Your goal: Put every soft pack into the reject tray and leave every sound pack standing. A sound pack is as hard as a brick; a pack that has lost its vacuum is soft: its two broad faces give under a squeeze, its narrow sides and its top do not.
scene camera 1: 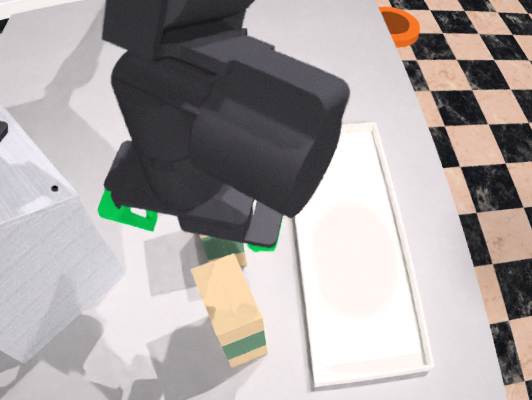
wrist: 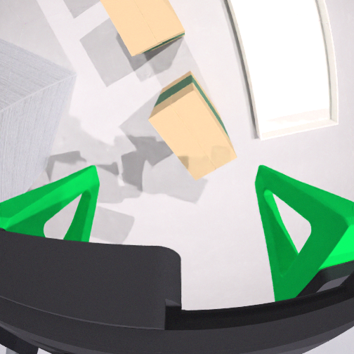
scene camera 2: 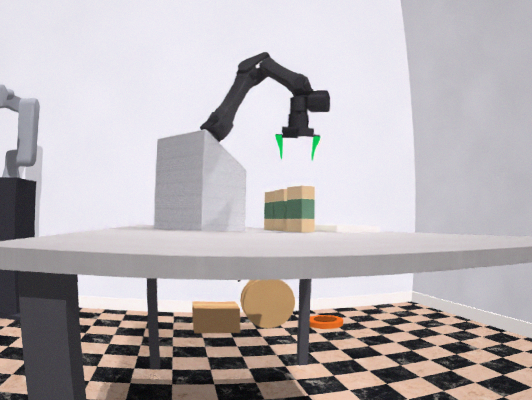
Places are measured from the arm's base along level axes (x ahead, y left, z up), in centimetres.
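Pixels of known places: gripper, between the fingertips: [scene camera 1: 204, 234] [scene camera 2: 296, 159]; arm's base, origin of its link: [scene camera 2: 201, 154].
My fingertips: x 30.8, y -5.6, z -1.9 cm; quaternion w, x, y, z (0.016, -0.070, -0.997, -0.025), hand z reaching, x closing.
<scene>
Ahead of a thing's pixels: the offset from my fingertips to its top centre.
A tan pack with a green band @(dx +1.1, dy -1.9, dz -8.7 cm) [scene camera 1: 227, 300] [scene camera 2: 301, 209] [wrist: 192, 130] stands upright on the table, nearest scene camera 1. A second such pack @(dx -3.3, dy +10.7, dz -14.7 cm) [scene camera 1: 222, 247] [wrist: 145, 25] stands behind it, partly hidden by the arm in scene camera 1 and cut off by the wrist view's top edge. In scene camera 2 the packs overlap, so their number is unclear there. Which are soft cannot be seen. The white reject tray @(dx +15.7, dy +12.4, dz -20.5 cm) [scene camera 1: 360, 260] [scene camera 2: 350, 228] [wrist: 290, 65] lies to their right, empty where visible. My gripper [scene camera 2: 297, 159] [wrist: 176, 174] is open and empty, fingers pointing down, well above the packs.
The grey block under the arm's base [scene camera 1: 55, 280] [scene camera 2: 180, 185] [wrist: 30, 110] stands left of the packs. The table's right edge runs beyond the tray. On the floor are an orange ring [scene camera 1: 411, 35] [scene camera 2: 326, 325], a brown box [scene camera 2: 216, 317] and a round tan object [scene camera 2: 268, 303].
</scene>
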